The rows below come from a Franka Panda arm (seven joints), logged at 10 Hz.
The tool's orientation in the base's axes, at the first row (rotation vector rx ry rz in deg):
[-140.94 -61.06 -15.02]
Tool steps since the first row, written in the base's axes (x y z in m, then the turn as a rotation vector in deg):
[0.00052 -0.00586 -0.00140 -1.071 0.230 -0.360]
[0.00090 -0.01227 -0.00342 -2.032 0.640 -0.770]
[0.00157 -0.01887 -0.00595 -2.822 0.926 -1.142]
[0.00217 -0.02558 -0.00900 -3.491 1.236 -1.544]
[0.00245 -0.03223 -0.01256 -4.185 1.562 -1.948]
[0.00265 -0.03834 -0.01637 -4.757 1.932 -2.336]
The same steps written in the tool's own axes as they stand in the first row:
[-0.00390 0.00437 -0.00151 -0.707 -0.804 0.428]
[-0.00846 0.00917 -0.00273 -1.240 -1.620 0.985]
[-0.01312 0.01445 -0.00359 -1.723 -2.248 1.450]
[-0.01807 0.01993 -0.00405 -2.118 -2.794 1.952]
[-0.02338 0.02529 -0.00402 -2.520 -3.366 2.463]
[-0.02848 0.03036 -0.00352 -2.805 -3.882 2.981]

